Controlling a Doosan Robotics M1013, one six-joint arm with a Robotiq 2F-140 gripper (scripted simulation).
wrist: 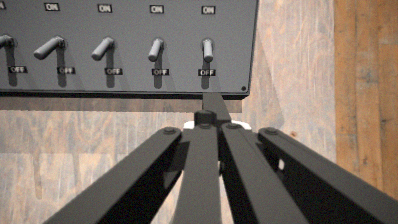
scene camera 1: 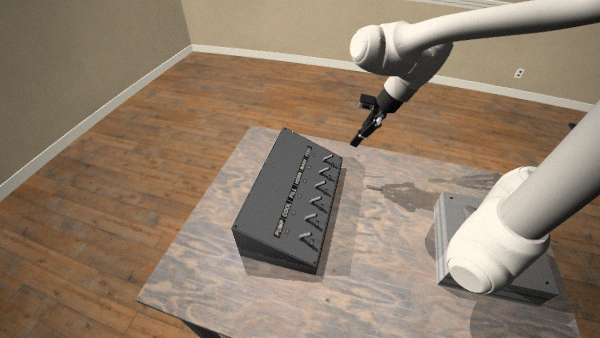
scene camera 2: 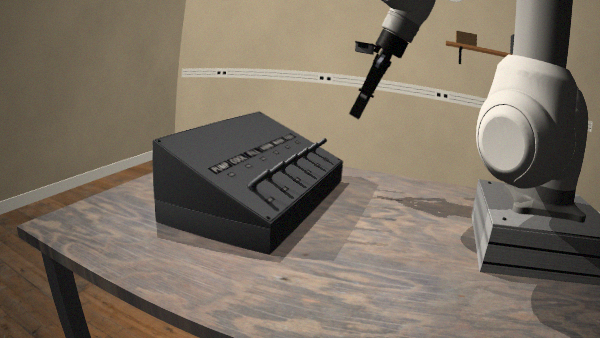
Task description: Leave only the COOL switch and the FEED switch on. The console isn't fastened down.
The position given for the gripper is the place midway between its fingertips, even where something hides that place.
In view: the gripper (scene camera 2: 354, 116) and a dark sloped console (scene camera 2: 202, 177).
The dark sloped console is seen too in the wrist view (wrist: 125, 68) and in scene camera 1 (scene camera 1: 268, 226). The gripper also shows in the wrist view (wrist: 211, 107) and in scene camera 1 (scene camera 1: 353, 144).
